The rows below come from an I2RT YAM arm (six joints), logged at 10 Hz.
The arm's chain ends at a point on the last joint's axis. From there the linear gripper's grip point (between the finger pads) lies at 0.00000 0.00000 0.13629 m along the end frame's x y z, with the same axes.
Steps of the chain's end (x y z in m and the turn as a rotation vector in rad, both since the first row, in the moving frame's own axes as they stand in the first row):
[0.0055 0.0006 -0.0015 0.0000 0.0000 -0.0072]
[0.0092 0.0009 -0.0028 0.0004 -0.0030 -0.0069]
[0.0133 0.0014 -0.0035 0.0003 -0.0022 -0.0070]
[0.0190 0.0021 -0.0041 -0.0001 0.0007 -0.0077]
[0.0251 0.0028 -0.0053 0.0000 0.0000 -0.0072]
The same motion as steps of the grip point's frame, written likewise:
[0.0055 0.0006 -0.0015 0.0000 0.0000 -0.0072]
[0.0088 0.0008 -0.0028 0.0004 -0.0030 -0.0069]
[0.0130 0.0014 -0.0035 0.0003 -0.0022 -0.0070]
[0.0191 0.0021 -0.0041 -0.0001 0.0007 -0.0077]
[0.0251 0.0028 -0.0053 0.0000 0.0000 -0.0072]

